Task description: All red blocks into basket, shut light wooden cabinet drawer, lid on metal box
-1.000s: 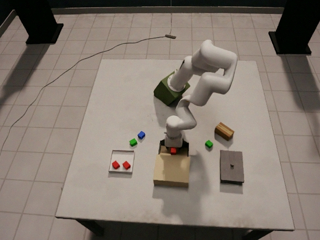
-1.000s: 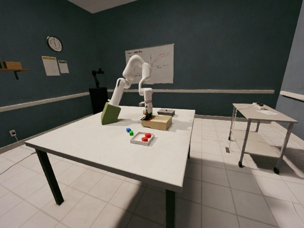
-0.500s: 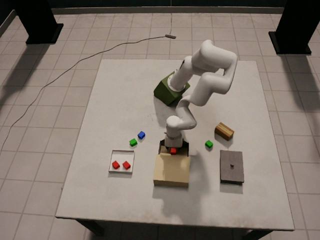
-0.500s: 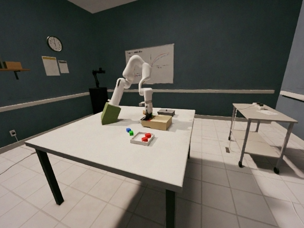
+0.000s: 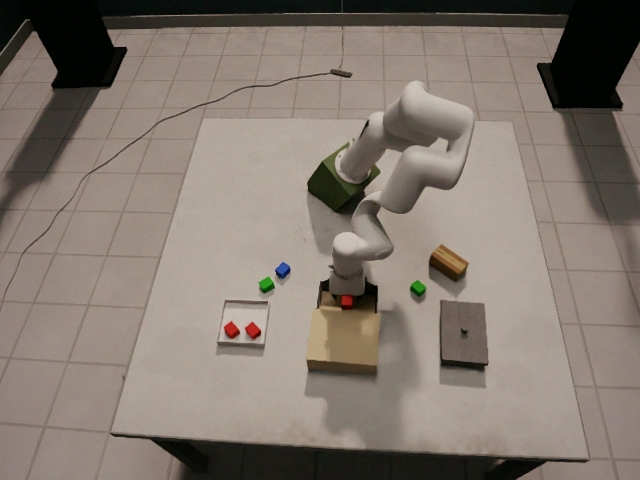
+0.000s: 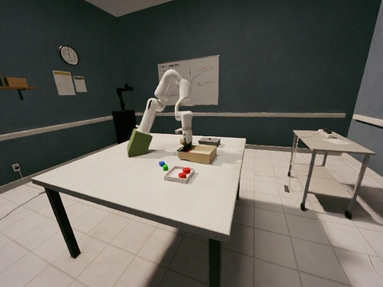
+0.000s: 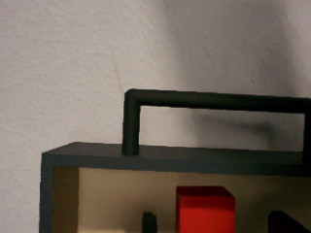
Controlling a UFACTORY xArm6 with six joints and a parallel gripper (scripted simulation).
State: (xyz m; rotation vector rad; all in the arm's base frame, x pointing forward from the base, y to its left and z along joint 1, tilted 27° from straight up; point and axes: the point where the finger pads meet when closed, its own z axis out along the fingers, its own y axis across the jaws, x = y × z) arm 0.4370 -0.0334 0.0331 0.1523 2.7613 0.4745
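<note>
The drawer lies 4 cm below my hand and 1 cm ahead of it. The rest, counted from my hand: blue block 21 cm to the right, 13 cm behind, 6 cm below; then light wooden cabinet 8 cm ahead, 3 cm below; then white basket 32 cm to the right, 6 cm below, 6 cm ahead.
</note>
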